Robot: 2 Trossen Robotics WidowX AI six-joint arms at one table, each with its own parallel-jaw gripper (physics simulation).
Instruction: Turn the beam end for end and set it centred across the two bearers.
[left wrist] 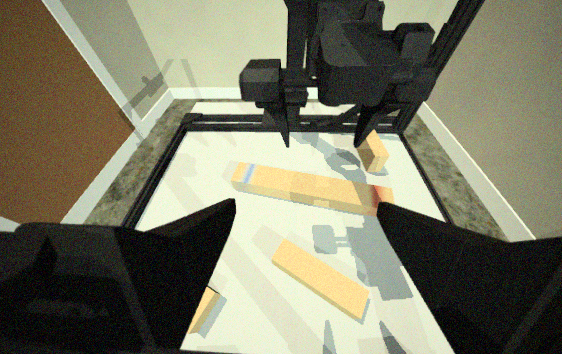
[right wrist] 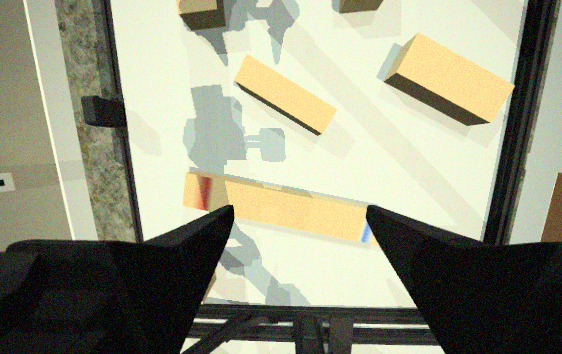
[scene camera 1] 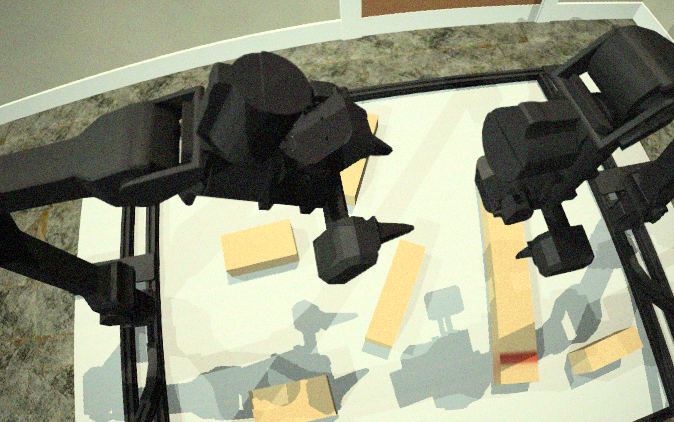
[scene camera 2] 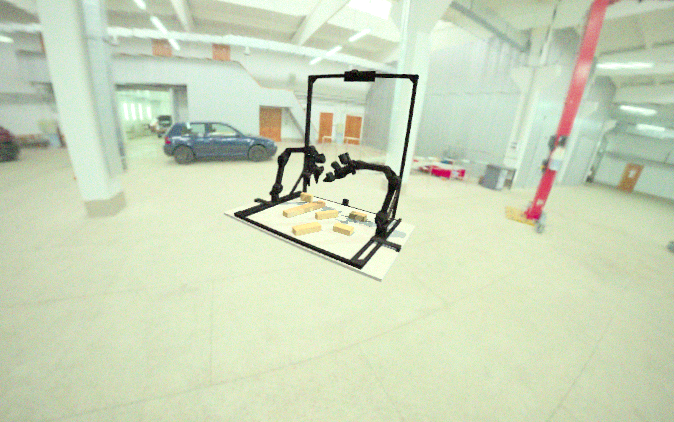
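Where they show: left gripper, fingertip midpoint: (left wrist: 306, 206) (scene camera 1: 400, 188) (scene camera 2: 326, 180); right gripper, fingertip midpoint: (left wrist: 321, 146) (right wrist: 299, 211) (scene camera 2: 313, 185); left arm's base, origin of the base link: (scene camera 1: 137, 308) (scene camera 2: 380, 235); right arm's base, origin of the base link: (left wrist: 290, 120) (right wrist: 307, 328) (scene camera 1: 624, 214) (scene camera 2: 275, 201).
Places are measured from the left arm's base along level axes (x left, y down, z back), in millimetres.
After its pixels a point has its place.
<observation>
The long tan beam (scene camera 1: 511, 285) {x -79, y -19, z -624 mm} (scene camera 2: 304, 209) {x -3, y -10, z -611 mm} (left wrist: 310, 187) {x -46, y -19, z -625 mm} (right wrist: 295, 207) {x -29, y -19, z -628 mm} lies flat on the table. Its red-banded end is near the bottom in scene camera 1; its blue band shows in both wrist views. Two similar short blocks, seemingly the bearers, lie apart at the left of scene camera 1: the upper block (scene camera 1: 260, 245) {x 71, y -19, z -238 mm} (scene camera 2: 343, 229) {x 103, y -13, z -218 mm} and the lower block (scene camera 1: 295, 400) {x -184, y -19, z -258 mm} (scene camera 2: 358, 216) {x -158, y -12, z -235 mm}. My left gripper (scene camera 1: 402, 189) {x -1, y -273, z -433 mm} (left wrist: 306, 206) {x -1, y -273, z -433 mm} is open and empty above the table between blocks and beam. My right gripper (left wrist: 321, 146) {x -36, y -203, z -566 mm} (right wrist: 299, 211) {x -36, y -203, z -566 mm} is open and empty above the beam, hiding its blue end in scene camera 1.
A slim block (scene camera 1: 397, 295) {x -54, y -25, z -437 mm} (left wrist: 322, 277) {x -53, y -25, z -433 mm} (right wrist: 285, 95) {x -47, y -25, z -440 mm} lies between the short blocks and the beam. Another block (scene camera 1: 355, 175) {x 167, y -19, z -415 mm} (right wrist: 450, 80) {x 213, y -19, z -419 mm} is partly under my left gripper in scene camera 1. A small block (scene camera 1: 605, 350) {x -225, y -44, z -742 mm} (left wrist: 374, 152) {x -214, y -44, z -720 mm} lies beyond the beam's red end. Black rails edge the table.
</observation>
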